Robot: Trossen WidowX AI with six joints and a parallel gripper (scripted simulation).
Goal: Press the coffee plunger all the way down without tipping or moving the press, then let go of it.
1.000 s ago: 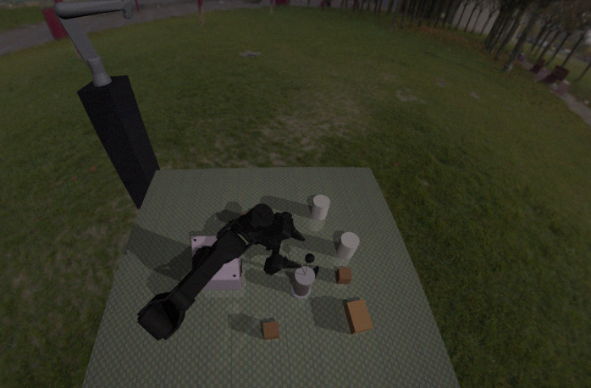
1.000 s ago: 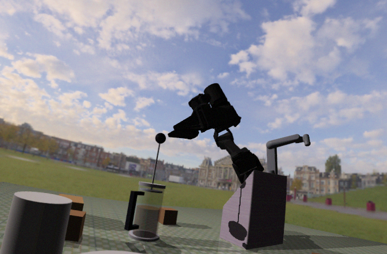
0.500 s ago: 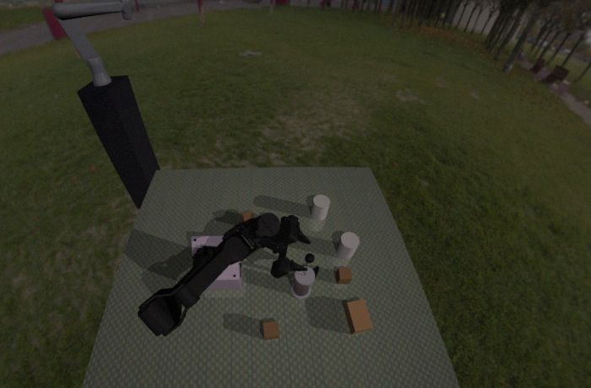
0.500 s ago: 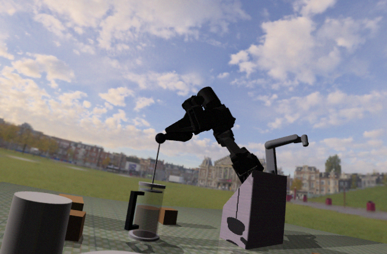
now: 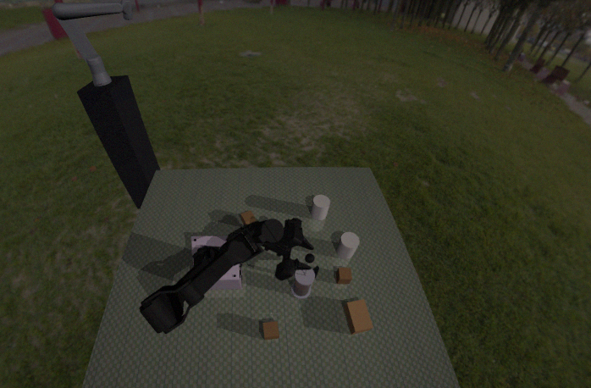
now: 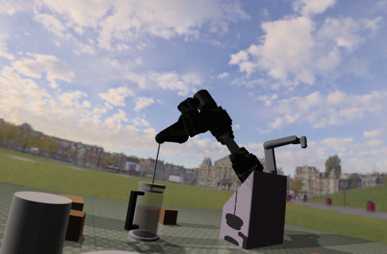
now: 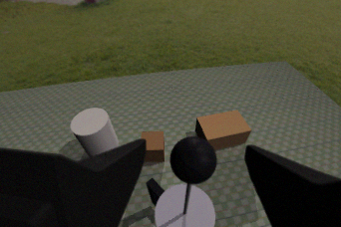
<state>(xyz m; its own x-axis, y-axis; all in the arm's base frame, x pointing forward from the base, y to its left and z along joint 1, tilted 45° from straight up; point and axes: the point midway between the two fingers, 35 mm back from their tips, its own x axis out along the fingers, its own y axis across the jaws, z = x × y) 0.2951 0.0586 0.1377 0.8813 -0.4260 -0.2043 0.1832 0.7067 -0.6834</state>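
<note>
My gripper tip is 13 cm above the coffee press, 1 cm to the right of it and 1 cm short of it.
</note>
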